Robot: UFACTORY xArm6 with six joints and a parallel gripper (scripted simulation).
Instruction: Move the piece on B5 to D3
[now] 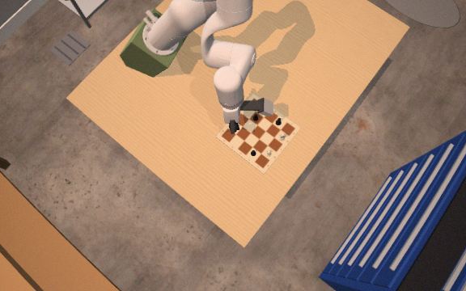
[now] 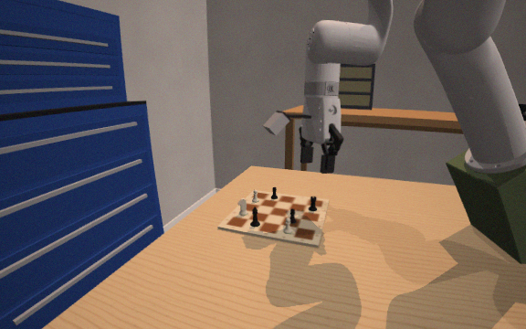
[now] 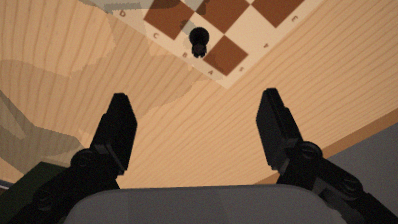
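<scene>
Now: the black pawn 100 mm below my hand. The rest, counted from my hand: chessboard: 120 mm below, 70 mm ahead, 40 mm to the left.
</scene>
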